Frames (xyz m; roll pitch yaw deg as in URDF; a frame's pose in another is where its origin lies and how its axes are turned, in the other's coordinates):
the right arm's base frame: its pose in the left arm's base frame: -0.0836 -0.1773 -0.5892 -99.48 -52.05 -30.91
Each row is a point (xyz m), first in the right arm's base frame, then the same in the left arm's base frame.
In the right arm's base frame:
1: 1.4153 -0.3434 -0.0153
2: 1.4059 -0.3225 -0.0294
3: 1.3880 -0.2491 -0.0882
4: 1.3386 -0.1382 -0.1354
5: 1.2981 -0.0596 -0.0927
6: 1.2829 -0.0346 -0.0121
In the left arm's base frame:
1: 0.4536 -0.4506 0.7367
2: 0.4521 -0.4699 0.7180
3: 0.4491 -0.5498 0.6653
4: 0.4585 -0.6310 0.5639
5: 0.5093 -0.6274 0.4800
6: 0.5657 -0.5733 0.4446

